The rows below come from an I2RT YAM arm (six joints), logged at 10 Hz.
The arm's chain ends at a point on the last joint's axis. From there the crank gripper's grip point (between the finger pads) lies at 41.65 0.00 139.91 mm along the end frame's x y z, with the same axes.
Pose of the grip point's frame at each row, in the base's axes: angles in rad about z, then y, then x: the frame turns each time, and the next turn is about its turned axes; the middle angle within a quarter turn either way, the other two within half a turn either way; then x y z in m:
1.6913 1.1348 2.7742 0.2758 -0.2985 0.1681
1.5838 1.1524 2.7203 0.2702 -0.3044 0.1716
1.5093 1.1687 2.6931 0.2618 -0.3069 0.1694
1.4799 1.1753 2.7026 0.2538 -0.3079 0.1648
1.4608 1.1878 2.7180 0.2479 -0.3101 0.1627
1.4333 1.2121 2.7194 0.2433 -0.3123 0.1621
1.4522 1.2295 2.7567 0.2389 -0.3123 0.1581
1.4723 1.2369 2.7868 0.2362 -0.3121 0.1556
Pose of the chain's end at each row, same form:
1.6913 1.1348 2.7742 0.2138 -0.2045 0.2610
1.5838 1.1524 2.7203 0.2117 -0.2054 0.2615
1.5093 1.1687 2.6931 0.2074 -0.2036 0.2571
1.4799 1.1753 2.7026 0.2037 -0.2021 0.2520
1.4608 1.1878 2.7180 0.2020 -0.2017 0.2490
1.4333 1.2121 2.7194 0.2009 -0.2006 0.2459
1.4522 1.2295 2.7567 0.1995 -0.1986 0.2408
1.4723 1.2369 2.7868 0.1987 -0.1976 0.2379

